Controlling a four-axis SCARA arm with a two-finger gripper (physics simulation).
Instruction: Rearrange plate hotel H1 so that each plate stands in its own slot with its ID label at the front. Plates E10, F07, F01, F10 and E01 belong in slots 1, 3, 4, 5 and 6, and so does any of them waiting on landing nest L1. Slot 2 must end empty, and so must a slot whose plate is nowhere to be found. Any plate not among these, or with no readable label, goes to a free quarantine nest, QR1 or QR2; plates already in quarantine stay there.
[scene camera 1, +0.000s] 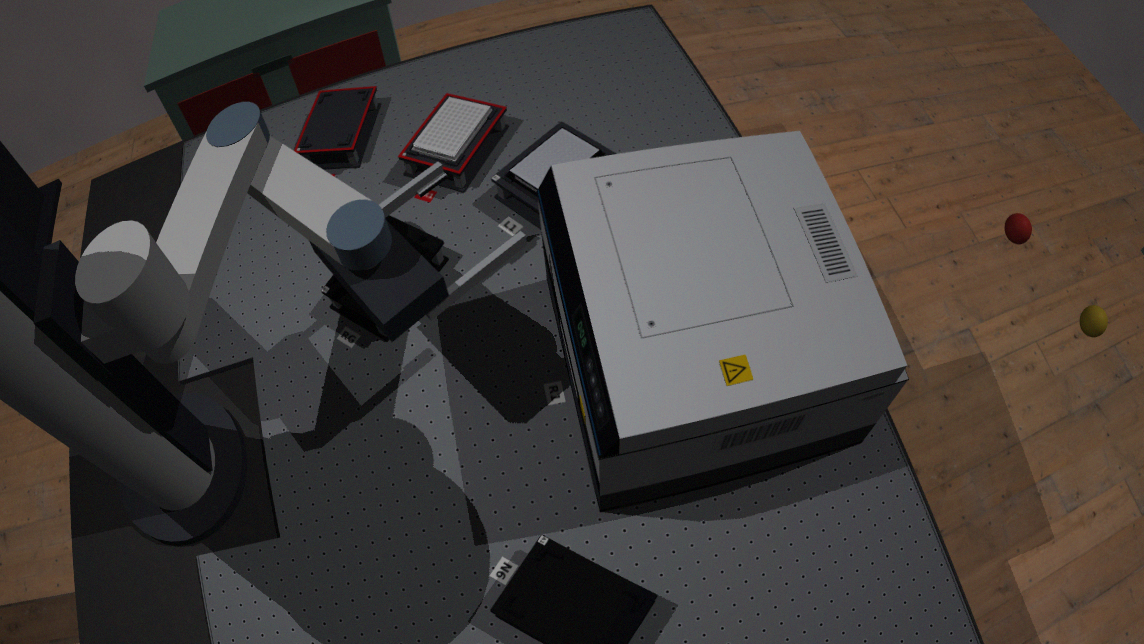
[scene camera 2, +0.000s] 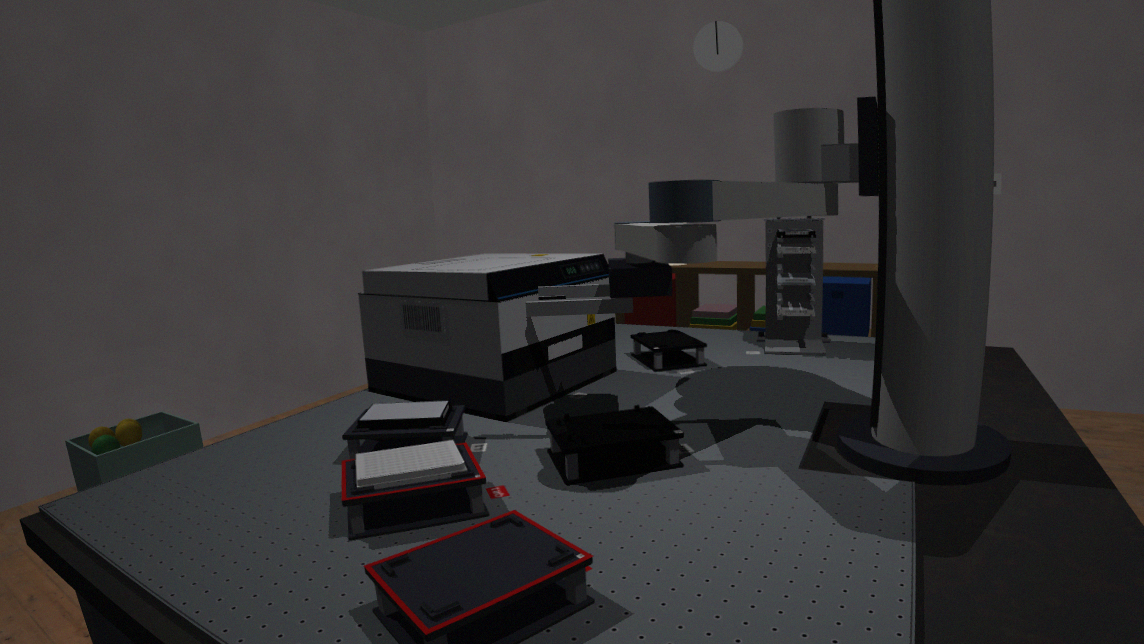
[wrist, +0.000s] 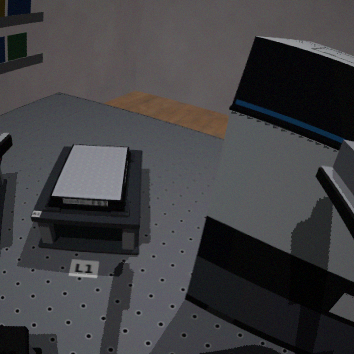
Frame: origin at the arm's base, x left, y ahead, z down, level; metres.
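Seen in the pictures: gripper, between the fingertips: (scene camera 1: 480, 200) (scene camera 2: 533, 300) (wrist: 166, 135); arm's base, origin of its link: (scene camera 1: 182, 469) (scene camera 2: 921, 449).
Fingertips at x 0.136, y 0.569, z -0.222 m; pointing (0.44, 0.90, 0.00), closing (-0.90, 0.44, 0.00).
Note:
Offsets run from my fingertips to a thing's top centre.
A white-topped plate @(dx +0.160, dy +0.136, dz +0.145 m) (scene camera 1: 557, 157) (scene camera 2: 405, 412) (wrist: 92, 172) lies on landing nest L1 @(dx +0.160, dy +0.136, dz +0.156 m) (scene camera 2: 457, 420) (wrist: 100, 217). Its front label strip shows in the wrist view, but I cannot read it surely. My gripper (scene camera 1: 483, 201) (wrist: 166, 135) is open and empty, in front of L1 and higher than the plate, with its fingers wide apart. A white plate @(dx +0.299, dy -0.001, dz +0.145 m) (scene camera 1: 452, 128) (scene camera 2: 409, 462) sits on one red-rimmed quarantine nest @(dx +0.299, dy -0.001, dz +0.154 m) (scene camera 1: 484, 137) (scene camera 2: 413, 490). The other quarantine nest @(dx +0.427, dy -0.201, dz +0.154 m) (scene camera 1: 336, 120) (scene camera 2: 480, 564) is empty. Plate hotel H1 (scene camera 2: 772, 280) stands far back; its slot contents and labels are too small to read.
The big white device @(dx -0.204, dy +0.241, dz -0.041 m) (scene camera 1: 696, 256) (scene camera 2: 432, 336) (wrist: 260, 175) stands close beside the right finger. The dark nest marked RG @(dx +0.067, dy -0.160, dz +0.150 m) (scene camera 2: 614, 424) is below the gripper body. Another dark nest, marked N6 @(dx -0.485, dy -0.036, dz +0.154 m) (scene camera 1: 572, 596) (scene camera 2: 668, 340), stands beyond the device. The arm column (scene camera 2: 932, 240) rises at the table's side.

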